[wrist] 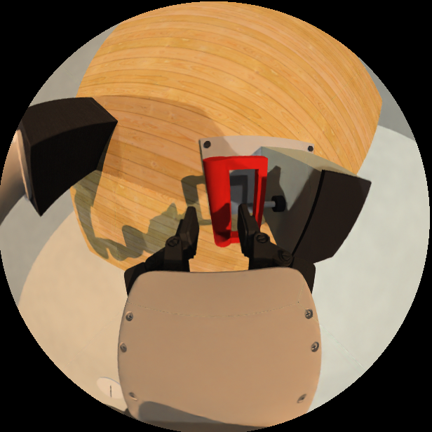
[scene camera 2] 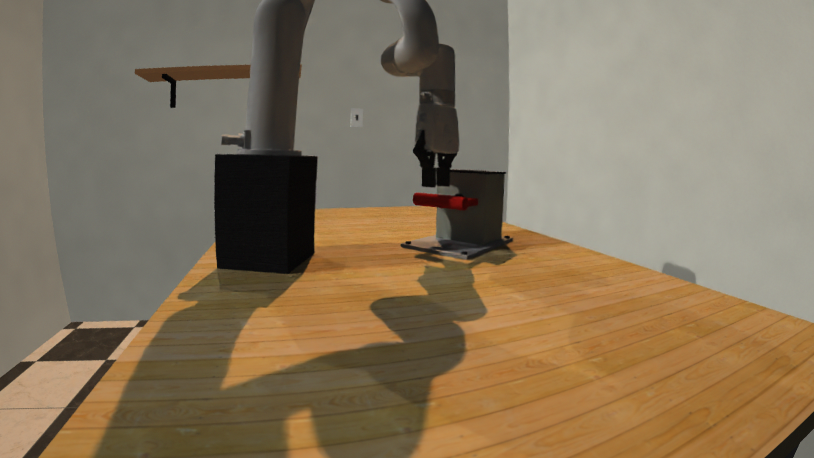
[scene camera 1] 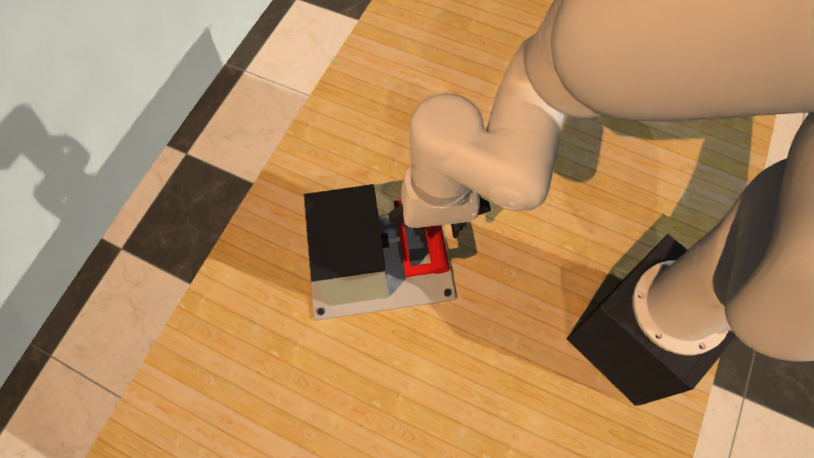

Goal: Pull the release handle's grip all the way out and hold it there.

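The red release handle [scene camera 1: 438, 259] [scene camera 2: 435, 199] [wrist: 215, 180] is a rectangular frame with a thick round grip bar on the side away from its housing. A short rod [wrist: 269, 204] joins it to the grey housing with a black top [scene camera 1: 344, 233] [scene camera 2: 481, 207] [wrist: 335, 215]. My gripper [scene camera 1: 438, 232] [scene camera 2: 436, 177] [wrist: 217, 216] is part-way open and points down, a little above the handle. In the wrist view its fingers stand on either side of the grip bar, near one end, the right one over the frame's opening. Nothing is held between them. The arm hides part of the handle in scene camera 1.
The housing stands on a bolted base plate [scene camera 1: 364, 309] [scene camera 2: 466, 254] [wrist: 240, 143] on the wooden table [scene camera 1: 318, 387] [scene camera 2: 540, 341] [wrist: 210, 50]. The arm's black pedestal [scene camera 1: 626, 341] [scene camera 2: 261, 216] [wrist: 70, 145] stands on the grip-bar side. A wall shelf [scene camera 2: 193, 72] is in the background.
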